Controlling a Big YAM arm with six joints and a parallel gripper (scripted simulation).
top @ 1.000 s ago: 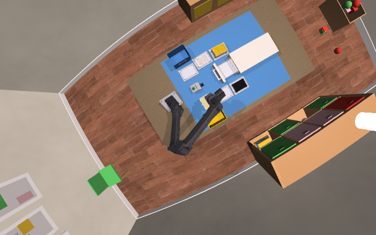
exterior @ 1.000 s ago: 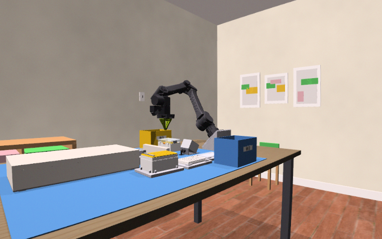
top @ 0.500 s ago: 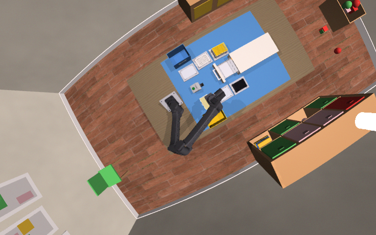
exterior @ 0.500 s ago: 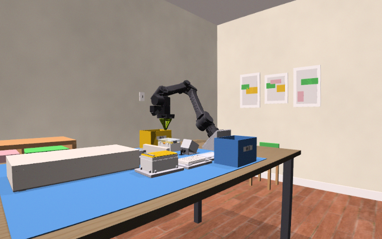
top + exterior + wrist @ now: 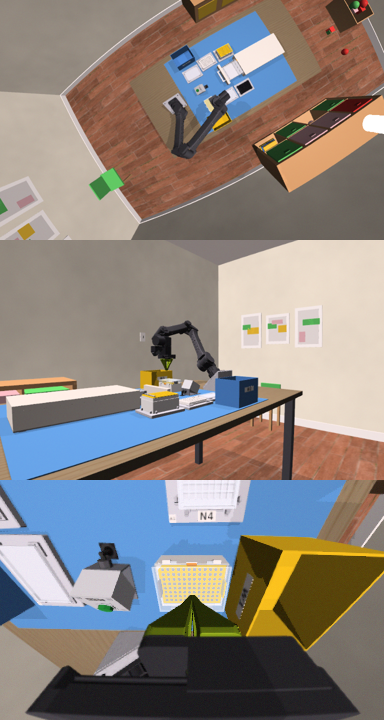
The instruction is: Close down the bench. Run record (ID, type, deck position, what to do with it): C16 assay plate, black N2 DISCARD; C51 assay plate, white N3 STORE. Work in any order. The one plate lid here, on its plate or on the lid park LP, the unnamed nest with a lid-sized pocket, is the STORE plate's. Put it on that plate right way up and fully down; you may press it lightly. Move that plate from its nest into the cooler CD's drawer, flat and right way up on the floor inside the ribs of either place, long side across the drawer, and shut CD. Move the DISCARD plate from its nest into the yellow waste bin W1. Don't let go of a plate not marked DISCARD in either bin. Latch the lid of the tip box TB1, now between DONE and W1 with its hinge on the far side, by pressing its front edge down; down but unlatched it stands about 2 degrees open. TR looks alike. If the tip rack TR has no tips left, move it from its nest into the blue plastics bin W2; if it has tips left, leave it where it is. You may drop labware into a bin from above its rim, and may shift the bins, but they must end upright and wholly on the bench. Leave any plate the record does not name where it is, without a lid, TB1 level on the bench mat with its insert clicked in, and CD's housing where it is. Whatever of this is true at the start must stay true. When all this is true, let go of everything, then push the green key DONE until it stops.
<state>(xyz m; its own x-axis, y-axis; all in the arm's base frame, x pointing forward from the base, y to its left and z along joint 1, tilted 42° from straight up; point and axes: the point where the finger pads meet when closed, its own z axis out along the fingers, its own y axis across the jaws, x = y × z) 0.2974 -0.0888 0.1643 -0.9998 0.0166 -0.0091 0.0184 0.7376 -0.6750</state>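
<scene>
Right now my hand is 3 cm past the tip box TB1 and 10 cm above it. Also, from my hand: DONE key box: 4 cm behind, 17 cm to the left, 9 cm below; green DONE key: 6 cm behind, 17 cm to the left, 7 cm below; yellow bin W1: 4 cm behind, 15 cm to the right, 10 cm below.
</scene>
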